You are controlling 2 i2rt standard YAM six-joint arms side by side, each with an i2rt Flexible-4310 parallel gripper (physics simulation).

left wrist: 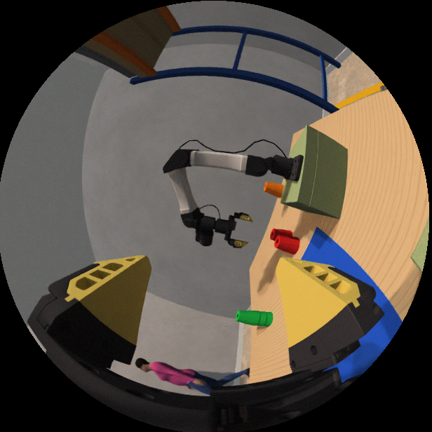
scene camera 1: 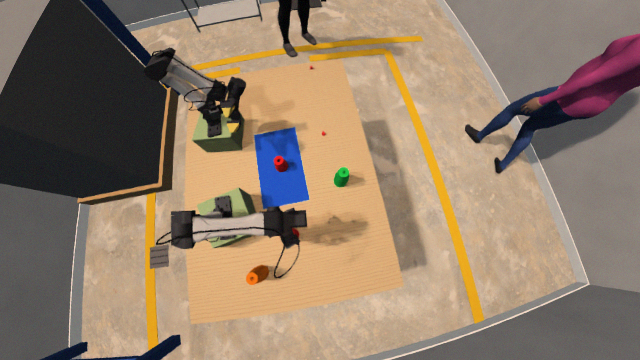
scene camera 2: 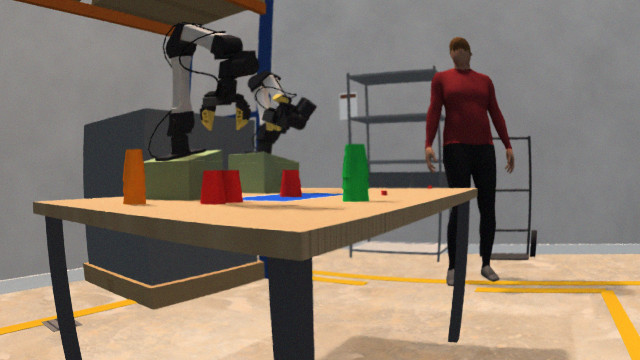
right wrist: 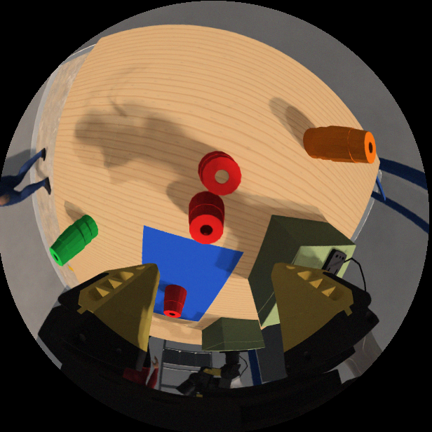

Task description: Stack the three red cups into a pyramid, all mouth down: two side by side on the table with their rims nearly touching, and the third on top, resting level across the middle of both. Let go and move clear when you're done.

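Frame: origin at the left arm's base, x ahead, y left, z up, level; metres.
Seen in the pictures: left gripper, between the fingertips: (scene camera 1: 229,125) (scene camera 2: 270,110); right gripper, between the fingertips: (scene camera 2: 223,130); left arm's base, origin of its link: (scene camera 1: 214,122); right arm's base, origin of its link: (scene camera 1: 225,217) (scene camera 2: 181,156).
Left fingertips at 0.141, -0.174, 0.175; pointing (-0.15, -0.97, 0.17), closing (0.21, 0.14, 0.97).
Observation:
Offsets run from my left fingertips to a thing's top centre, as dx, dy, dz. Level surfaces: height alone.
Two red cups stand mouth down side by side on the table, rims close together. In the right wrist view one red cup (right wrist: 220,173) is farther up and another red cup (right wrist: 206,217) is just below it; whether the rims touch is unclear. The third red cup @(+0.157, -0.123, -0.229) (scene camera 1: 280,163) (scene camera 2: 290,183) (right wrist: 174,301) stands mouth down on the blue mat @(dz -0.318) (scene camera 1: 285,192) (right wrist: 190,270). My right gripper (scene camera 2: 223,122) (right wrist: 215,271) is open and empty, high above the pair. My left gripper (left wrist: 213,265) is open and empty, raised near its own base.
A green cup stack @(+0.444, -0.290, -0.165) (scene camera 1: 341,177) (scene camera 2: 355,173) (right wrist: 74,240) stands on the table @(dz -0.318) (scene camera 1: 330,270) beyond the mat. An orange cup stack @(-0.079, -0.649, -0.165) (scene camera 1: 257,275) (scene camera 2: 134,177) (right wrist: 340,144) stands on the other side of the pair. Green base blocks (scene camera 1: 218,139) (scene camera 2: 185,180) carry the arms.

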